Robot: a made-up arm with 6 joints.
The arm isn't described. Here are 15 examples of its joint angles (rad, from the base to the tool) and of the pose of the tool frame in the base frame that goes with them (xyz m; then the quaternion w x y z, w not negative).
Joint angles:
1: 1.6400 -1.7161 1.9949 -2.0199 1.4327 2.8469
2: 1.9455 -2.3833 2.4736 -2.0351 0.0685 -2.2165
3: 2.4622 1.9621 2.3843 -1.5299 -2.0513 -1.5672
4: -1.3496 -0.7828 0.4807 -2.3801 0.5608 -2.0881
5: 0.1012 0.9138 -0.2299 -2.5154 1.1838 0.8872
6: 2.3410 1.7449 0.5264 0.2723 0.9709 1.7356
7: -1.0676 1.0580 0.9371 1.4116 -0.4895 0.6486
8: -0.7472 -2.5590 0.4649 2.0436 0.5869 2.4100
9: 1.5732 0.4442 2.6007 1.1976 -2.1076 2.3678
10: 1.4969 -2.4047 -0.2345 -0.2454 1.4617 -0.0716
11: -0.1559 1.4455 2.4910 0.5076 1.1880 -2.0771
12: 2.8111 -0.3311 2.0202 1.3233 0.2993 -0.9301
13: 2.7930 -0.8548 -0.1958 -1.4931 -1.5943 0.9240
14: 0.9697 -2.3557 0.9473 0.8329 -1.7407 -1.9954
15: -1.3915 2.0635 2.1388 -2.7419 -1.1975 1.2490
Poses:
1: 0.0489 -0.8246 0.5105 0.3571 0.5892 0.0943 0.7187
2: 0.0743 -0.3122 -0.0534 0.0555 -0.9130 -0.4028 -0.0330
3: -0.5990 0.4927 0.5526 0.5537 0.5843 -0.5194 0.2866
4: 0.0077 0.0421 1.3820 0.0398 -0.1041 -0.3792 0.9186
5: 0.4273 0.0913 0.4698 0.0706 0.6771 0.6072 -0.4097
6: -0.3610 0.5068 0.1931 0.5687 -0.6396 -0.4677 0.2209
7: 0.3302 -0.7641 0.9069 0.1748 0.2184 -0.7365 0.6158
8: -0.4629 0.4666 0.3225 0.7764 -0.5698 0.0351 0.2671
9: 0.0396 -0.0781 1.3274 0.5031 -0.7386 0.2846 -0.3470
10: 0.0754 -0.5488 0.7546 0.2828 0.5952 -0.6106 0.4393
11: 0.5888 -0.1870 1.1045 0.6593 -0.3662 0.0323 0.6559
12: 0.4293 -0.1116 1.3434 0.3702 0.4139 -0.1208 0.8228
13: -0.1065 0.0347 1.0920 0.3784 0.6041 0.4158 -0.5647
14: -0.3289 -0.6000 0.2918 0.0142 0.3496 -0.1924 0.9168
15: 0.2199 -0.7714 0.4323 0.9499 0.1589 0.1827 0.1975
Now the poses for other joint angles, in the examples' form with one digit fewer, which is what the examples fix.
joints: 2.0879 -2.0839 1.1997 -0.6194 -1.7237 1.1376
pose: 0.451 -0.613 0.520 0.867 0.007 -0.301 0.396
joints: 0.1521 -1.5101 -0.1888 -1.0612 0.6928 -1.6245
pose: -0.208 -0.108 1.131 0.181 0.043 -0.295 0.937
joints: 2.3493 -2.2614 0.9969 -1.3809 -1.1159 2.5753
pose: 0.525 -0.525 0.488 0.747 0.625 -0.225 0.023
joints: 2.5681 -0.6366 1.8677 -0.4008 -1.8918 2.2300
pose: 0.458 -0.192 1.310 0.852 -0.161 -0.466 0.177
